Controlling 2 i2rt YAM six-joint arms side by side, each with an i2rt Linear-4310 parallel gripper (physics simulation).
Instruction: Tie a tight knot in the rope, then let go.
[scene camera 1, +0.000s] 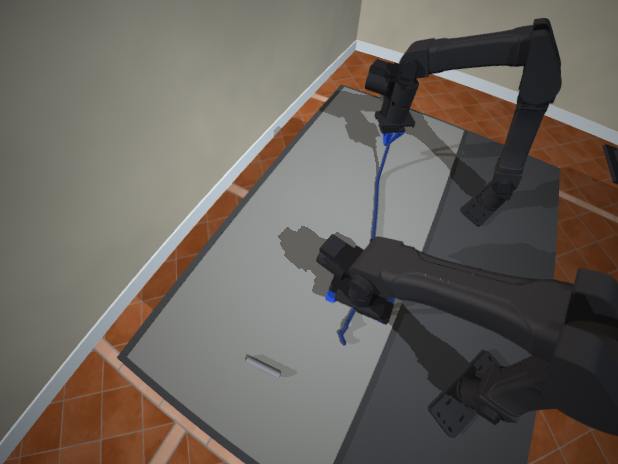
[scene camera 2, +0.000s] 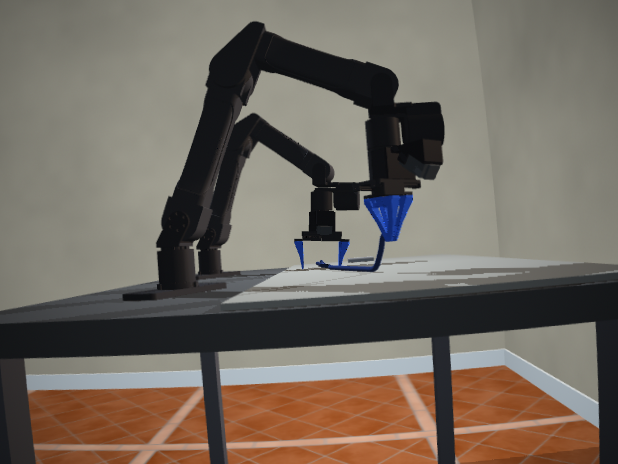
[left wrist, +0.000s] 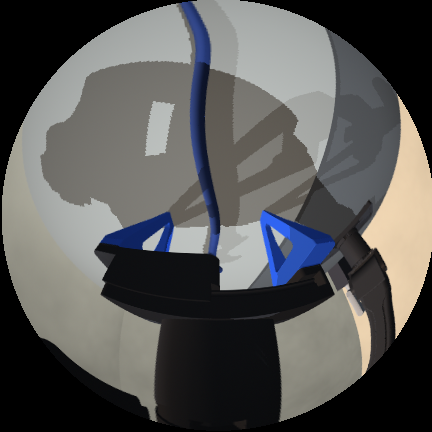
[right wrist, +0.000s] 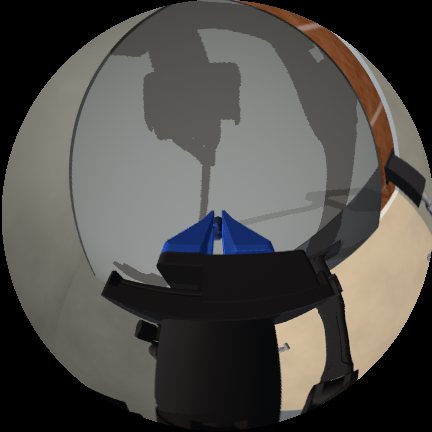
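Pixels of known places: left gripper, fingertip midpoint: (scene camera 1: 356, 305) (left wrist: 217, 214); right gripper, fingertip midpoint: (scene camera 1: 385, 144) (scene camera 2: 391, 241) (right wrist: 217, 215); left arm's base, link origin: (scene camera 1: 468, 391) (scene camera 2: 210, 277) (left wrist: 344, 235); right arm's base, link origin: (scene camera 1: 486, 203) (scene camera 2: 178, 293) (right wrist: 312, 259).
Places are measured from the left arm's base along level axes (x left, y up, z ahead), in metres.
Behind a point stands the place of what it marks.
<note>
A blue rope (scene camera 1: 376, 200) @(y 0.017, x -0.157, z 0.498 m) (scene camera 2: 350, 268) @(y 0.014, x -0.153, z 0.484 m) (left wrist: 199, 110) @(y 0.018, x 0.009, z 0.360 m) (right wrist: 218, 228) @(y 0.078, x -0.298, z 0.618 m) runs nearly straight along the light grey table top, with one end raised. Its other end is bent; a stretch is hidden beneath the left arm in scene camera 1, and whether a knot is there cannot be told. My right gripper (scene camera 1: 387, 143) @(y 0.062, x -0.299, z 0.623 m) (scene camera 2: 391, 239) @(y 0.062, x -0.299, z 0.623 m) (right wrist: 217, 215) @(y 0.062, x -0.299, z 0.623 m) is shut on the raised end of the rope, above the table. My left gripper (scene camera 1: 361, 298) @(y 0.004, x 0.084, z 0.302 m) (scene camera 2: 321, 266) @(y 0.004, x 0.084, z 0.302 m) (left wrist: 217, 214) @(y 0.004, x 0.084, z 0.302 m) is open, pointing down, low over the rope near its bent end. The rope passes between its spread fingers without being gripped.
A small grey rod (scene camera 1: 263, 366) @(y 0.021, x 0.338, z 0.316 m) (scene camera 2: 361, 259) @(y 0.015, x 0.335, z 0.319 m) lies on the light table panel (scene camera 1: 210, 325) @(y 0.008, x 0.400, z 0.463 m), beyond the rope's bent end. Both arm bases stand on the dark strip (scene camera 1: 415, 425) of the table. A wall runs along the table's far side.
</note>
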